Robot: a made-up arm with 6 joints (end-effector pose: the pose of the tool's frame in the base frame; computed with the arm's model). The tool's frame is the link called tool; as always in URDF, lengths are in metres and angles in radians. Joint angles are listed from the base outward.
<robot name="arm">
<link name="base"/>
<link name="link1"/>
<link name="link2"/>
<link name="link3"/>
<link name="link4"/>
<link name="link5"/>
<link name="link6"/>
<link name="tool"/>
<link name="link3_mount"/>
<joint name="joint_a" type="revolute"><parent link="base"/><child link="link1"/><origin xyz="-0.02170 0.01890 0.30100" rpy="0.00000 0.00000 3.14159"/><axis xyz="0 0 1"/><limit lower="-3.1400" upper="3.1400" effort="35" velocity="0.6"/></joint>
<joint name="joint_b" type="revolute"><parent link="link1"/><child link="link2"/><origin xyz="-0.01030 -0.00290 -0.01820" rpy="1.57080 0.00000 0.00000"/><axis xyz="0 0 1"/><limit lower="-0.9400" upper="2.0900" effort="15" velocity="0.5"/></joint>
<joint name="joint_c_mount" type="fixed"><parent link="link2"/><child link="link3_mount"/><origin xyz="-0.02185 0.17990 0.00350"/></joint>
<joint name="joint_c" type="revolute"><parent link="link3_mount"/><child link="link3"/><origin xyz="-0.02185 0.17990 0.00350"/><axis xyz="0 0 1"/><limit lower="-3.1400" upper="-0.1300" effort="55" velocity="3.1"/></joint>
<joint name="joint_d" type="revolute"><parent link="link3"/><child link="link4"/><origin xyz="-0.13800 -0.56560 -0.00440" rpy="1.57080 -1.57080 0.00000"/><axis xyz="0 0 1"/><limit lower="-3.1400" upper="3.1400" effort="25" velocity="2.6"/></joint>
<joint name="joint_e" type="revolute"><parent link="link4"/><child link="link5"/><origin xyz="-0.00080 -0.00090 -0.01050" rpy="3.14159 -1.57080 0.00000"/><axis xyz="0 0 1"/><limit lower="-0.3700" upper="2.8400" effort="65" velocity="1.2"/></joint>
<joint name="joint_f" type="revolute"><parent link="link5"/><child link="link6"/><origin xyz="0.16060 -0.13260 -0.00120" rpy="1.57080 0.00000 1.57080"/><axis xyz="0 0 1"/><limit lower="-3.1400" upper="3.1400" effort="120" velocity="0.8"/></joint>
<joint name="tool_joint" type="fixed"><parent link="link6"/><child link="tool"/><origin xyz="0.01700 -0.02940 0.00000" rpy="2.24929 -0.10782 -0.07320"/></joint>
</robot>
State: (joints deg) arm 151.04 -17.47 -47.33 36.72 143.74 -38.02
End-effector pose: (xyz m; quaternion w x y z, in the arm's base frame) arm -0.4043 0.1158 0.3791 0.4007 -0.8647 -0.3027 -0.0016
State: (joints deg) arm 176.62 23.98 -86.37 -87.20 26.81 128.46
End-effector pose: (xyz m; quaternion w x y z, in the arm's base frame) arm -0.9369 0.0321 0.3425 0.6745 -0.2473 0.6862 -0.1142
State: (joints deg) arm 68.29 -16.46 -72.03 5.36 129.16 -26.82
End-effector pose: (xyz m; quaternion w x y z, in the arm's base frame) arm 0.1745 0.4824 0.5532 0.5212 -0.5935 0.2373 -0.5655
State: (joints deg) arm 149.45 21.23 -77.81 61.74 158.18 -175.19
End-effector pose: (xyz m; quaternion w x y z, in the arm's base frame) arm -0.6406 0.1573 0.4021 0.2685 0.4765 -0.3499 -0.7605
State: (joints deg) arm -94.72 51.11 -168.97 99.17 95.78 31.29
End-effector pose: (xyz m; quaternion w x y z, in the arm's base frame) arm 0.0878 -0.8088 0.9045 0.1996 -0.6885 -0.6658 0.2067
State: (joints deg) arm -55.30 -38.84 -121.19 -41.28 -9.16 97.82
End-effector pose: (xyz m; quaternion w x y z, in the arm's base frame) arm -0.0223 0.2040 1.3214 0.3756 0.9249 0.0061 -0.0585
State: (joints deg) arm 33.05 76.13 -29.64 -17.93 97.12 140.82
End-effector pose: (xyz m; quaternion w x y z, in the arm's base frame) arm -0.1260 -0.0713 -0.1003 0.0949 -0.0434 0.7245 0.6813
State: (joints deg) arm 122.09 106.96 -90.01 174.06 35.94 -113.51
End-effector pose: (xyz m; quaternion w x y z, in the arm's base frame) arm -0.1380 0.1907 -0.6413 0.4772 -0.2111 0.5320 -0.6669
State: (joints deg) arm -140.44 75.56 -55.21 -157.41 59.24 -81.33
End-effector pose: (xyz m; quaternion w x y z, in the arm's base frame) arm -0.2407 -0.1683 -0.4650 0.5694 -0.5174 0.5024 -0.3945
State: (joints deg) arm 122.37 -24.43 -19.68 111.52 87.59 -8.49
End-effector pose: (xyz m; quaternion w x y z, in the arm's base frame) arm -0.4239 0.3485 0.2531 0.0002 -0.7850 0.4928 -0.3753
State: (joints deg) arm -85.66 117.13 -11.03 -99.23 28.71 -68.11
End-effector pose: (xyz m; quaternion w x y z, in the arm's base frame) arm 0.0083 0.4951 0.1422 0.6323 0.1073 0.7663 0.0374
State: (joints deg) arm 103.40 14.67 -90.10 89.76 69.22 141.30
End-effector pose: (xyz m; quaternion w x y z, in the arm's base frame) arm -0.3373 0.8627 0.5995 0.5989 0.3410 0.0162 0.7244
